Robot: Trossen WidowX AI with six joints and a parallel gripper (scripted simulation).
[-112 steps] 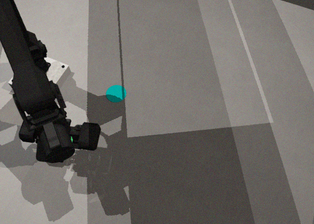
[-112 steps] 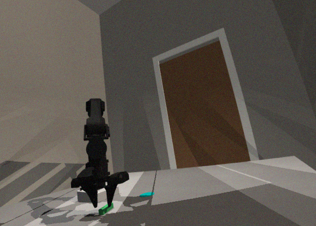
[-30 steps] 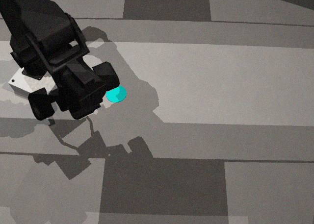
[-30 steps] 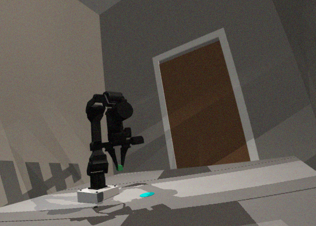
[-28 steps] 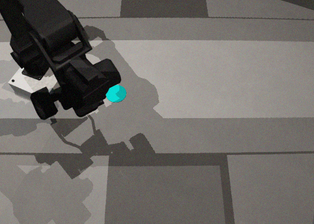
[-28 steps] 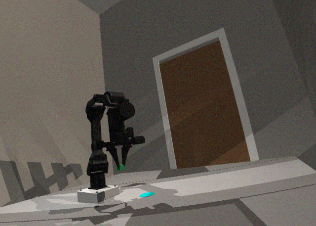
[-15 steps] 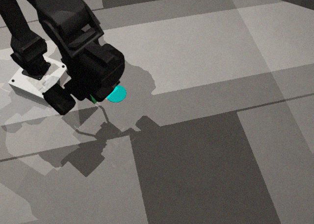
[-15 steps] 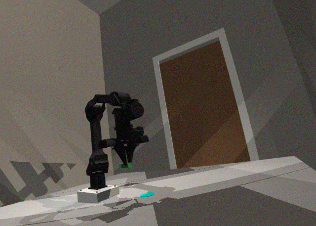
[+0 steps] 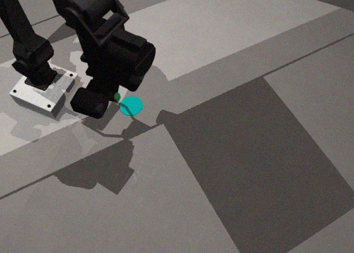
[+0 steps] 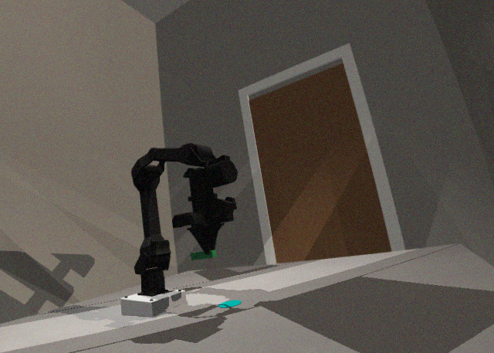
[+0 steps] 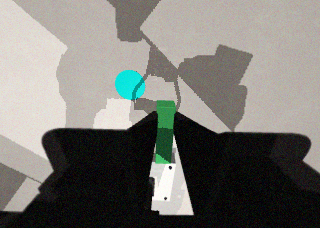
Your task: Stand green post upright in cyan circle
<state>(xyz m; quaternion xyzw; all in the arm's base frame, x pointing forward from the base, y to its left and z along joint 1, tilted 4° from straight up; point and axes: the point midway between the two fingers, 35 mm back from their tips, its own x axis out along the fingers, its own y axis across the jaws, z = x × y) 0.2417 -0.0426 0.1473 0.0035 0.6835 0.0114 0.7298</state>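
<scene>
Right now the green post is 20 mm behind my gripper tip. Also, from my gripper tip: cyan circle (140 mm below, 60 mm to the left).
</scene>
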